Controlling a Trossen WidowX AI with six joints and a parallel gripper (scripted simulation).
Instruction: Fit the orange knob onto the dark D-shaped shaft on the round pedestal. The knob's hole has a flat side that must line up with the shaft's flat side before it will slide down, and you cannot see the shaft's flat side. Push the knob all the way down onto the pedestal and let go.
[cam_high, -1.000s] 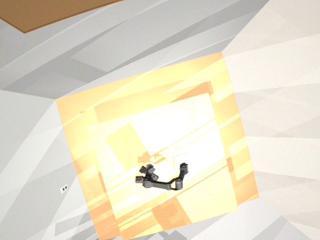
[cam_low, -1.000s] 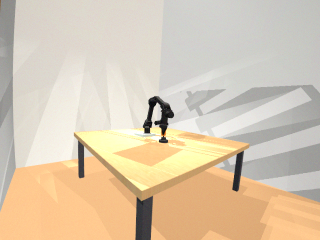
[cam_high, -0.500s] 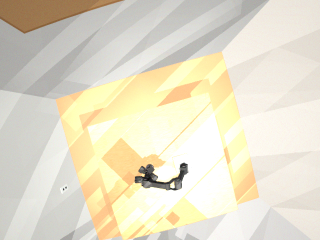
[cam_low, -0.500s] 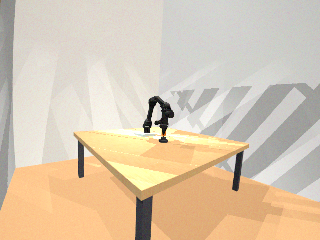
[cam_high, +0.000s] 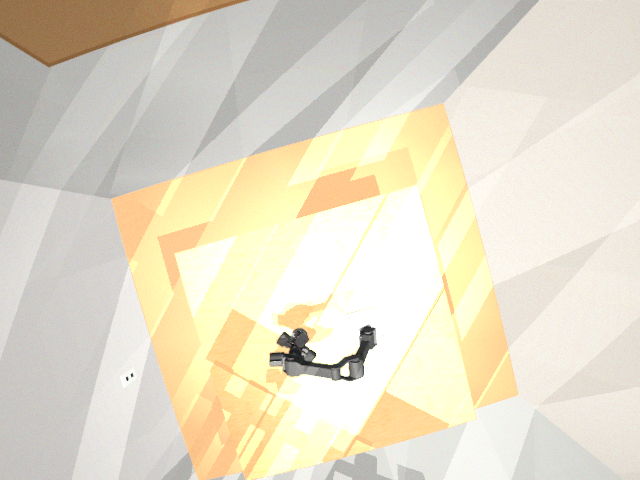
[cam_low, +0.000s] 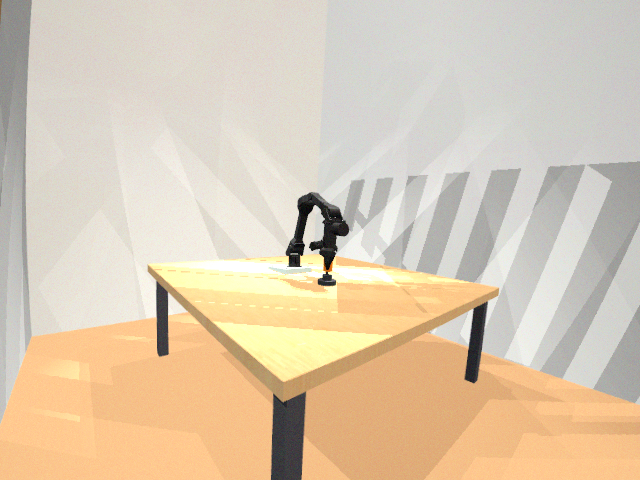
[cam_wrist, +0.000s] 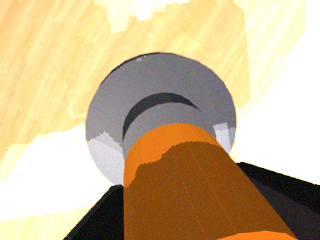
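Right now the pedestal is 4 cm below my gripper tip. Also, from my gripper tip: orange knob 2 cm above.
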